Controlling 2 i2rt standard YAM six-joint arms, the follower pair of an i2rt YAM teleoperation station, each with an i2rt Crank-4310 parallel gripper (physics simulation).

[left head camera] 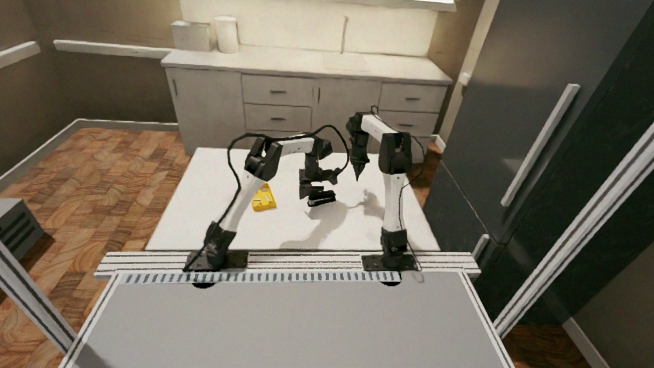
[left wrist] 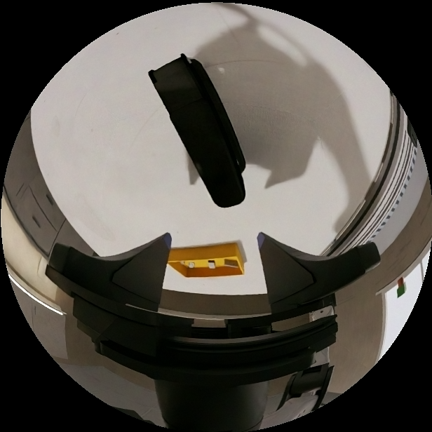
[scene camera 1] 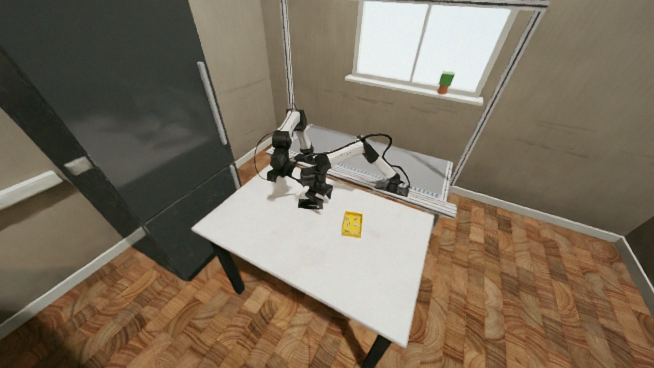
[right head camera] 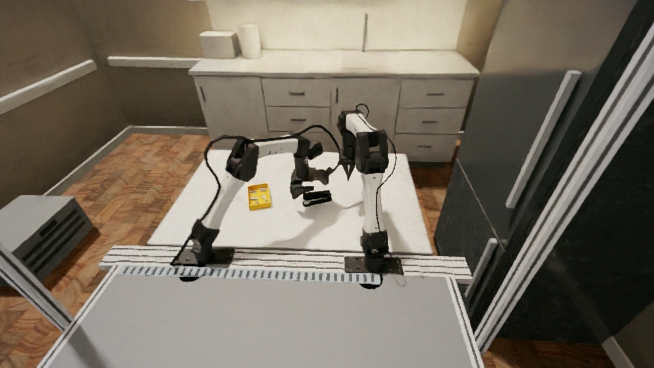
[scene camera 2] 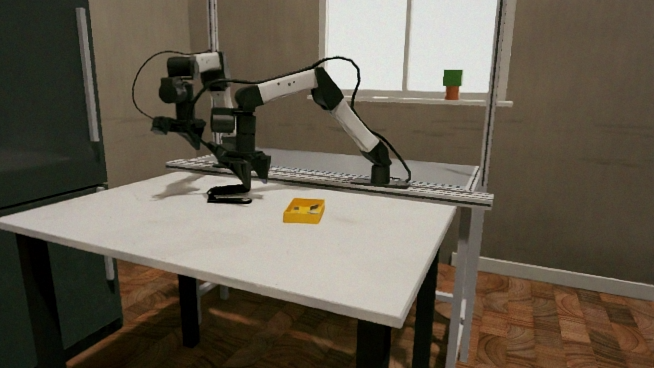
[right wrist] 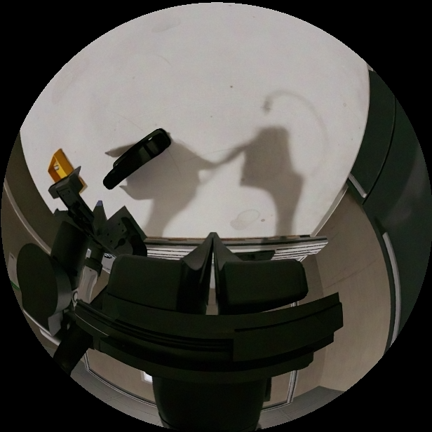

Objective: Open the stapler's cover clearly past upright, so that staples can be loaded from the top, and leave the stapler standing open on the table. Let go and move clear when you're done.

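Seen in the pictures: left gripper, fingertip midpoint: (left head camera: 300, 192) (scene camera 1: 325, 204) (right head camera: 295, 192) (scene camera 2: 256, 186); right gripper, fingertip midpoint: (left head camera: 356, 180) (scene camera 1: 291, 176) (right head camera: 348, 180) (scene camera 2: 197, 150); left arm's base, origin of the base link: (left head camera: 217, 261) (scene camera 1: 391, 189) (right head camera: 205, 257) (scene camera 2: 380, 184); right arm's base, origin of the base link: (left head camera: 389, 263) (scene camera 1: 308, 160) (right head camera: 372, 266).
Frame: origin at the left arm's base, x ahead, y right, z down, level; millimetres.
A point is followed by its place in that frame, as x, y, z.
Note:
The black stapler (left head camera: 321, 198) @[312, 391, -12] (right head camera: 317, 198) @[315, 398, -10] (scene camera 1: 310, 204) @[342, 385, -14] (scene camera 2: 229, 193) @[341, 386, -10] (left wrist: 200, 120) (right wrist: 137, 157) stands on the white table, its cover low over the base, not raised. In scene camera 2 its free end points right. My left gripper (scene camera 2: 256, 183) @[325, 300, -37] (left wrist: 213, 234) is open, pointing down, with its fingertips close to the stapler's free end. In the left wrist view the stapler lies beyond the fingertips, not between them; whether a finger touches it cannot be told. My right gripper (left head camera: 357, 179) @[294, 530, -125] (right head camera: 348, 178) @[294, 530, -125] (right wrist: 213, 234) is shut and empty, pointing down, higher up and apart from the stapler.
A yellow tray (left head camera: 264, 208) @[284, 145, 14] (right head camera: 260, 207) @[284, 147, 13] (scene camera 2: 302, 219) @[424, 108, 11] (left wrist: 215, 273) with several small pieces stands on the table (scene camera 1: 300, 270) @[692, 255, 22] (scene camera 2: 200, 250) @[679, 241, 22], left of the stapler in the head views. The two forearms and their cables are close together above the table.

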